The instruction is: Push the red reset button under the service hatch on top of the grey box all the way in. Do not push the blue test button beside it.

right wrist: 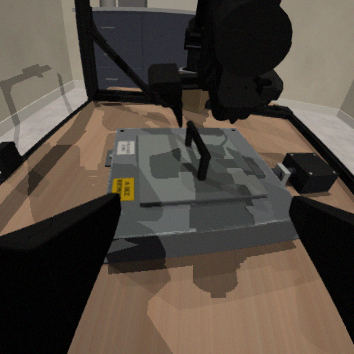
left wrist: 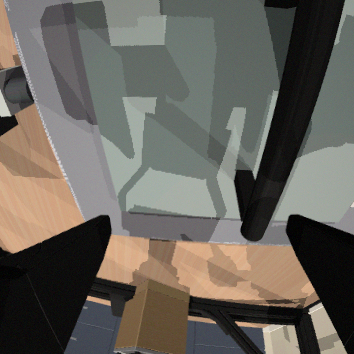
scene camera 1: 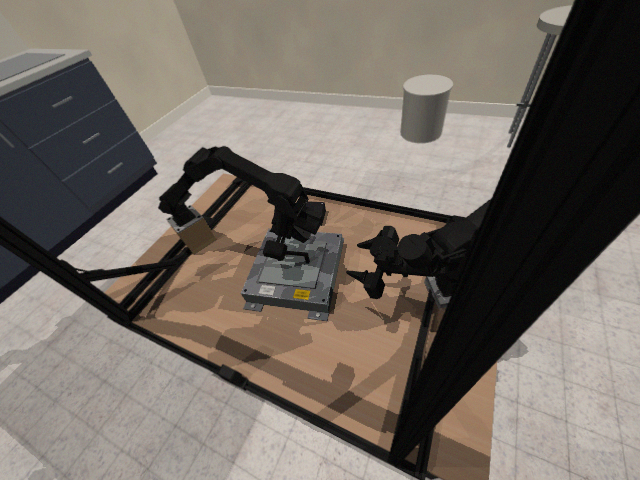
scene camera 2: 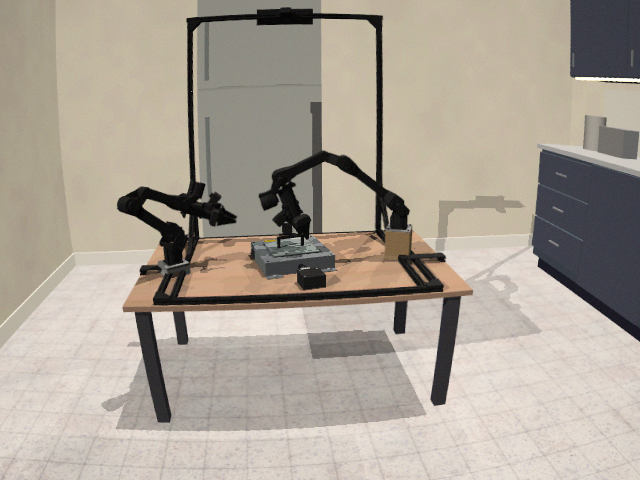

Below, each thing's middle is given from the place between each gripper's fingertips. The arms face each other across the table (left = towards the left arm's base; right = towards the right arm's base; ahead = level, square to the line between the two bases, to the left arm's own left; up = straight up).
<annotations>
Now: the service hatch (scene camera 1: 300, 267) 210 mm to the left of my right hand, 90 mm below it and 30 mm ahead of it. Round my right hand: grey box (scene camera 1: 317, 301): 200 mm to the left, 150 mm below, 90 mm ahead.
Now: the service hatch 20 mm behind my left hand, 50 mm to the right of it and 20 mm below it. Also, from my left hand: grey box 40 mm ahead, 50 mm to the right, 80 mm below.
</annotations>
